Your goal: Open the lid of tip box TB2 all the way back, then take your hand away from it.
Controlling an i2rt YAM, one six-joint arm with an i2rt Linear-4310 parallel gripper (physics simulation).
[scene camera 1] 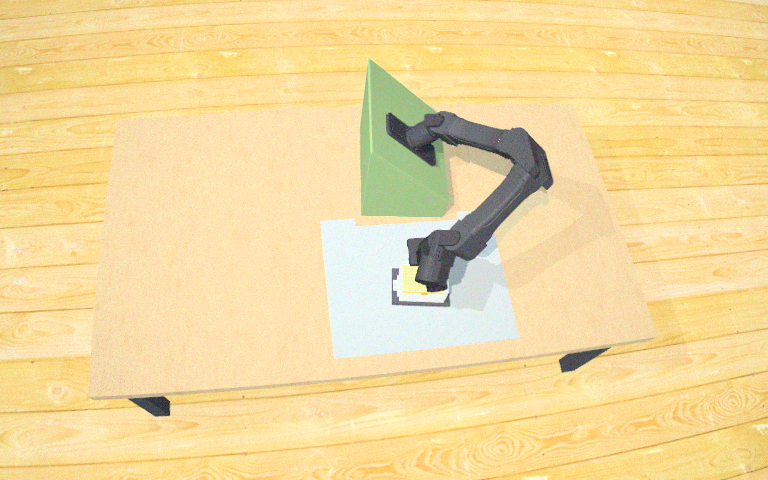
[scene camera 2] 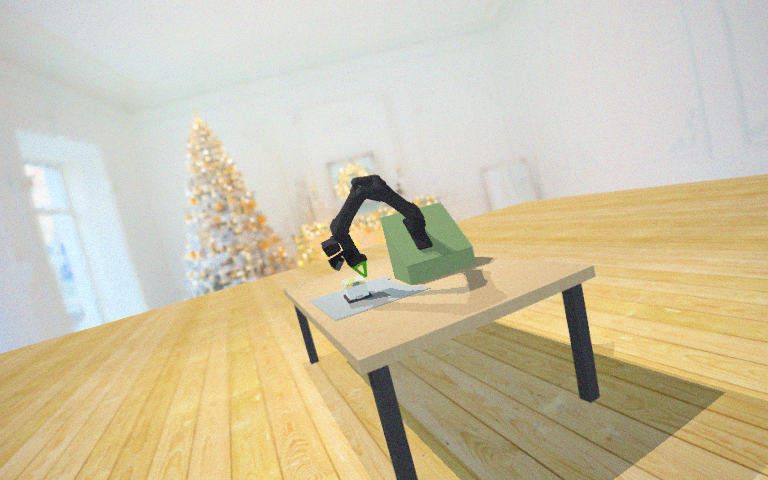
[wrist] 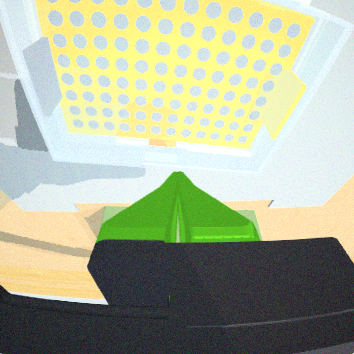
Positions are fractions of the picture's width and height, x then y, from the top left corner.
Scene:
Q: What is my gripper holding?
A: Nothing.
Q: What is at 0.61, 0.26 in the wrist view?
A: A yellow dotted lid.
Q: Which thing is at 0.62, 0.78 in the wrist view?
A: My gripper.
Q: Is my gripper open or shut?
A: Shut.

